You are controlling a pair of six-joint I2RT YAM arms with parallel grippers.
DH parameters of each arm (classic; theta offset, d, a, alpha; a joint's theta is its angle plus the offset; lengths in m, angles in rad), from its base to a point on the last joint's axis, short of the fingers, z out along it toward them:
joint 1: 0 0.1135 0.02 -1.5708
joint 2: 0 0 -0.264 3.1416
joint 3: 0.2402 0 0.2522 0
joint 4: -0.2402 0 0.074 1.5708
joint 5: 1.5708 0 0 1.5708
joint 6: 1.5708 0.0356 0 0
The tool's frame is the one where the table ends.
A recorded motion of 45 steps. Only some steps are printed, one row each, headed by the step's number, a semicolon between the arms.
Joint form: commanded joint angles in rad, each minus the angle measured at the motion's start. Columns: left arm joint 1, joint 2, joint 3, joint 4, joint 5, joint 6; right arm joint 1, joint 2, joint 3, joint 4, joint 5, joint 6.
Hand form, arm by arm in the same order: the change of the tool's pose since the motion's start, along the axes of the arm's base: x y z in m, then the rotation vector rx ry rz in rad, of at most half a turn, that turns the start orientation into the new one. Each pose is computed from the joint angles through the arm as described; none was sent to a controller.
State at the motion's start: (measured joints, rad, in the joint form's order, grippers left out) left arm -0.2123 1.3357 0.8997 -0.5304 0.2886 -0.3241; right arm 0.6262 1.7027 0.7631 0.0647 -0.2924 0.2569
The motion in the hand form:
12: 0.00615 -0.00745 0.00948 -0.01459 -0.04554 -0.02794; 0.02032 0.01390 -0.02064 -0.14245 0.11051 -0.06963
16: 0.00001 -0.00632 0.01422 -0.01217 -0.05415 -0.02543; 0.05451 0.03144 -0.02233 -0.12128 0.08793 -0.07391
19: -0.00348 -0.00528 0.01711 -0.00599 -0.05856 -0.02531; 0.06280 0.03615 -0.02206 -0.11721 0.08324 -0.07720
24: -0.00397 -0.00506 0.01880 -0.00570 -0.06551 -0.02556; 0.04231 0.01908 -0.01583 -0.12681 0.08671 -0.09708
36: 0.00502 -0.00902 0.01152 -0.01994 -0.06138 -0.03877; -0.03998 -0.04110 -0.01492 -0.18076 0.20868 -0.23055
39: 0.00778 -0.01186 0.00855 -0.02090 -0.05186 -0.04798; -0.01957 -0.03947 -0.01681 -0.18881 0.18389 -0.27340
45: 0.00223 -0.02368 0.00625 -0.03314 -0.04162 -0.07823; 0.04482 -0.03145 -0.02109 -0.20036 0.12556 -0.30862
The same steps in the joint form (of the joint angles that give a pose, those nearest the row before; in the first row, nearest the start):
12: -0.0208 0.0107 0.0341 0.0232 0.0076 0.0035; 0.0067 0.1547 0.1481 -0.1581 0.0848 0.0346
16: -0.0228 -0.0204 0.0280 0.0065 0.0014 0.0023; -0.0102 0.2728 0.3031 -0.1662 0.0758 0.0245
19: -0.0228 -0.0376 0.0268 -0.0078 -0.0043 0.0065; -0.0126 0.3004 0.3450 -0.1742 0.0761 0.0252
24: -0.0225 -0.0426 0.0283 -0.0081 -0.0054 0.0081; -0.0172 0.2031 0.2330 -0.1656 0.0899 0.0344
36: -0.0268 0.0019 0.0314 0.0330 0.0117 0.0065; -0.0196 -0.1275 -0.1390 -0.2273 0.1375 0.1658
39: -0.0340 0.0208 0.0361 0.0380 0.0152 0.0065; -0.0531 -0.0597 -0.0802 -0.2056 0.1648 0.1584
45: -0.0803 0.0157 0.0230 0.0457 0.0163 -0.0151; -0.1348 0.1451 0.1435 -0.1937 0.1832 0.0876

